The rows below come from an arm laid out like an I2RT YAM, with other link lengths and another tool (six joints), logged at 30 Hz.
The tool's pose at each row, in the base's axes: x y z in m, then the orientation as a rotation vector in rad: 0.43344, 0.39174, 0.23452, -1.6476, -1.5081, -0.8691; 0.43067, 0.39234, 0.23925, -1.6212, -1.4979, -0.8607; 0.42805, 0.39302, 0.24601, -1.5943, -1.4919, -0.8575; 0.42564, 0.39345, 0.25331, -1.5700, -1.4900, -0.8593; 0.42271, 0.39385, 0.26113, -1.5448, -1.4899, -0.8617; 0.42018, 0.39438, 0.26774, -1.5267, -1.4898, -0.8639; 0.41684, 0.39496, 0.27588, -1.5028, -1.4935, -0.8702; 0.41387, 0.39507, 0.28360, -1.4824, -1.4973, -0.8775
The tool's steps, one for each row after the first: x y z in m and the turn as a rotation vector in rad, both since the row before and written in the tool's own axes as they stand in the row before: 0.00413, -0.00312, -0.00190, 0.0222, 0.0181, 0.0026; 0.00597, -0.00319, -0.00268, 0.0191, 0.0177, -0.0025; 0.00640, -0.00307, -0.00299, 0.0141, 0.0154, -0.0065; 0.00687, -0.00363, -0.00309, 0.0142, 0.0150, -0.0083; 0.00595, -0.00310, -0.00231, 0.0099, 0.0109, -0.0063; 0.00734, -0.00403, -0.00277, 0.0107, 0.0132, -0.0123; 0.00686, -0.00359, -0.00291, 0.0078, 0.0114, -0.0118
